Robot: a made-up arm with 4 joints. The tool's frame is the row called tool. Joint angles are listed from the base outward. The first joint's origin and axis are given. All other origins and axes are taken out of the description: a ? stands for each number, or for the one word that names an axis. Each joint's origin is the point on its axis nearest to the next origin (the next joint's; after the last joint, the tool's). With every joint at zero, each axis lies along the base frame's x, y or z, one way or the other. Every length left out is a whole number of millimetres.
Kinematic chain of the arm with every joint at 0, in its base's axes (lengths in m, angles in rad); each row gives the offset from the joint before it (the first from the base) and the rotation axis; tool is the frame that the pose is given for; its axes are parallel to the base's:
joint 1: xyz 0 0 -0.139 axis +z
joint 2: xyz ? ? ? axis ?
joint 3: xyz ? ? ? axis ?
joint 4: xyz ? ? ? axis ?
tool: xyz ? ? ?
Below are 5 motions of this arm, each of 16 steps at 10 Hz.
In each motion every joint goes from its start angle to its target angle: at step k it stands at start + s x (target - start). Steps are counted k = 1, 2, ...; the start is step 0. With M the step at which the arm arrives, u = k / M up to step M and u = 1 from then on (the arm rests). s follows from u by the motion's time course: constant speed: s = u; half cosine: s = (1 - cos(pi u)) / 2; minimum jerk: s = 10 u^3 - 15 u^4 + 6 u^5.
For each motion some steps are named. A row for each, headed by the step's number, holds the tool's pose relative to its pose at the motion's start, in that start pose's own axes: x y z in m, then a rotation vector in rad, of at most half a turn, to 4 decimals.
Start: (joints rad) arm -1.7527 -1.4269 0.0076 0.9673
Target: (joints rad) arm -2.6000 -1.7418 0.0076 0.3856
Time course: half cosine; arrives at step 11
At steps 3, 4, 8, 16:
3: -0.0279 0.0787 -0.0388 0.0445 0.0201 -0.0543
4: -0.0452 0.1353 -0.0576 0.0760 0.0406 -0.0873
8: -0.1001 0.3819 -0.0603 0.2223 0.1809 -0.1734
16: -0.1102 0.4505 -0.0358 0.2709 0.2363 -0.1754

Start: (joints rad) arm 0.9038 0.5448 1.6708 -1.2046
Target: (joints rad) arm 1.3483 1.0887 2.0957 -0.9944
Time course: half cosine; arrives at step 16
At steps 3, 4, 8, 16:
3: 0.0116 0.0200 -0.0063 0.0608 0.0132 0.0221
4: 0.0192 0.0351 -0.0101 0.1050 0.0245 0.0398
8: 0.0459 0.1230 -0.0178 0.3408 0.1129 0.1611
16: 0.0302 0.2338 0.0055 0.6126 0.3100 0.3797

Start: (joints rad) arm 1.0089 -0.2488 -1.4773 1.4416
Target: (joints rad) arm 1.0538 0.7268 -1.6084 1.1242
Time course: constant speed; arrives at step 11
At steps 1, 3, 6, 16:
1: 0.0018 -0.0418 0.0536 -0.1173 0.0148 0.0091
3: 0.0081 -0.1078 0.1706 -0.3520 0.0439 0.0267
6: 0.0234 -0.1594 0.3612 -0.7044 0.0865 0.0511
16: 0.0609 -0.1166 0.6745 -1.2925 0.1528 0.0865

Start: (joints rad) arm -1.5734 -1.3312 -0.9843 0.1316
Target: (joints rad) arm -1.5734 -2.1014 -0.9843 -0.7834
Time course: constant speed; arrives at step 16
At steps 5, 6, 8, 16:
5: -0.0425 0.0650 0.1168 -0.0851 0.1330 0.0015
6: -0.0479 0.0758 0.1423 -0.1018 0.1594 0.0064
8: -0.0554 0.0951 0.1946 -0.1350 0.2114 0.0206
16: -0.0425 0.1386 0.4129 -0.2600 0.3980 0.1345

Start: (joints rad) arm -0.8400 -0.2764 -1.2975 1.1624
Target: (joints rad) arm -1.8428 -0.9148 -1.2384 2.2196
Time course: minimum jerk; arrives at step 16
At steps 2, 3, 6, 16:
2: 0.0082 0.0075 -0.0087 0.0280 -0.0157 -0.0050
3: 0.0258 0.0233 -0.0259 0.0853 -0.0480 -0.0138
6: 0.1782 0.1512 -0.1107 0.4842 -0.2793 -0.0270
16: 0.7081 0.6383 0.1747 1.6911 -0.9485 0.5351

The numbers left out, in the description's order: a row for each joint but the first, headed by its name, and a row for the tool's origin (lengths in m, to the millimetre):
joint 2: xyz -0.106 0.108 0, axis -y
joint 3: xyz -0.362 0 -0.328, axis -z
joint 4: xyz -0.031 0.025 0, axis +x
tool: xyz 0 -0.231 -0.055

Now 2 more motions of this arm.
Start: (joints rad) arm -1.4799 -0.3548 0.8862 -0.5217
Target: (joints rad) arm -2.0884 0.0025 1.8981 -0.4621
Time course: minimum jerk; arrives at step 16
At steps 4, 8, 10, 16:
4: -0.0476 0.0466 0.0031 0.0483 0.0770 -0.1451
8: -0.1837 0.2667 0.0591 0.2272 0.3863 -0.6991
10: -0.2154 0.4075 0.1183 0.3249 0.5698 -1.0116
16: -0.2000 0.5761 0.2081 0.4420 0.8009 -1.3920

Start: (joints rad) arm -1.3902 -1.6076 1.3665 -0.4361
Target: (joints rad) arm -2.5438 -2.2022 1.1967 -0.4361
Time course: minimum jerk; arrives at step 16
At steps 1, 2, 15, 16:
1: -0.0009 -0.0006 0.0008 -0.0008 0.0023 0.0016
2: -0.0065 -0.0043 0.0060 -0.0056 0.0167 0.0116
15: 0.0596 -0.2411 0.3505 -0.1909 0.8771 0.9928
16: 0.0605 -0.2413 0.3508 -0.1908 0.8786 0.9955

